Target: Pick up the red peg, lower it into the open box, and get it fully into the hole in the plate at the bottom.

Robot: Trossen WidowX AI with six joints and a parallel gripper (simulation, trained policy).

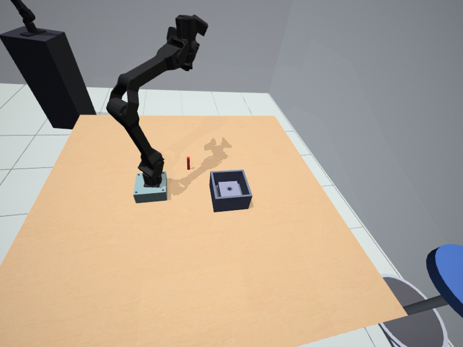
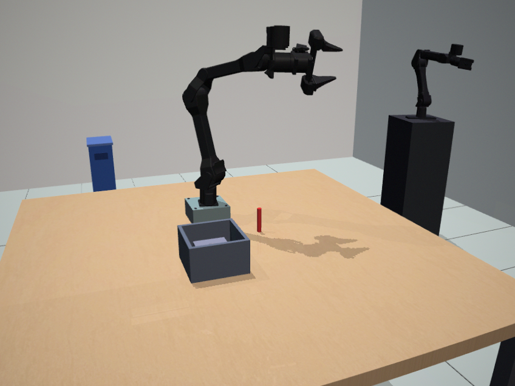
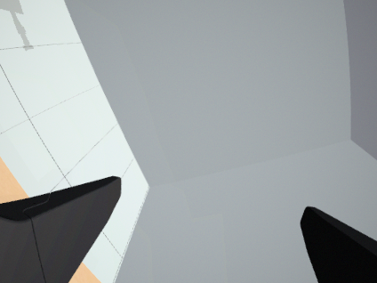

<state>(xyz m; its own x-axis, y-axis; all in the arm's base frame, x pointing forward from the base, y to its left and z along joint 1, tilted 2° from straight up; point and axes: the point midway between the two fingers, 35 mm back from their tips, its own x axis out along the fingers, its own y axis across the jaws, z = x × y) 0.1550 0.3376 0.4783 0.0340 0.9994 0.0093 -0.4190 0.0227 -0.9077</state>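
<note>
Now: gripper tip 1 cm past the red peg, 24 cm to the left of it and 49 cm above it. The rest, counted from my gripper tip: plate (19 cm ahead, 41 cm to the right, 48 cm below); dark grey box (19 cm ahead, 41 cm to the right, 50 cm below).
</note>
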